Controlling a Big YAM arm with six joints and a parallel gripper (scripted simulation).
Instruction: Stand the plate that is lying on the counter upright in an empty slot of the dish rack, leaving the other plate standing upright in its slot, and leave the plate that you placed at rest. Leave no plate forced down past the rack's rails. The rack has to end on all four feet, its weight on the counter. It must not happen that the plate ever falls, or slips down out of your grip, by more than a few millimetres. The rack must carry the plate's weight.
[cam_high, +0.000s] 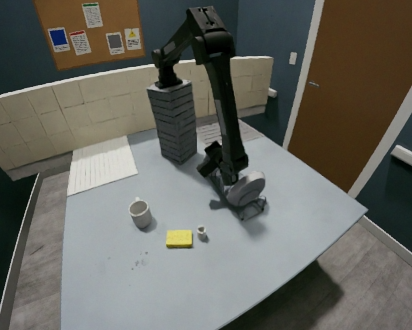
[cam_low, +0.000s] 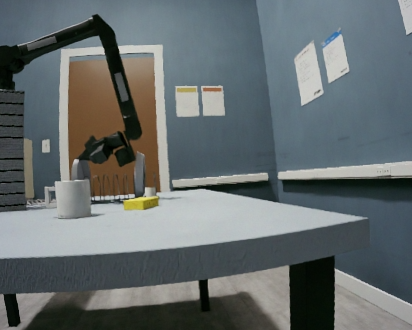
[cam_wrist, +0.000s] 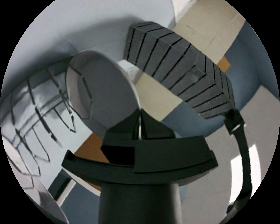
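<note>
Now: the white plate 8 cm below my hand and 5 cm to the left of it. From my hand the other things lie so: white draining mat: 53 cm to the right, 47 cm behind, 18 cm below; white mug: 39 cm to the right, 14 cm below, 9 cm ahead; small white cup: 28 cm ahead, 21 cm to the right, 16 cm below.
</note>
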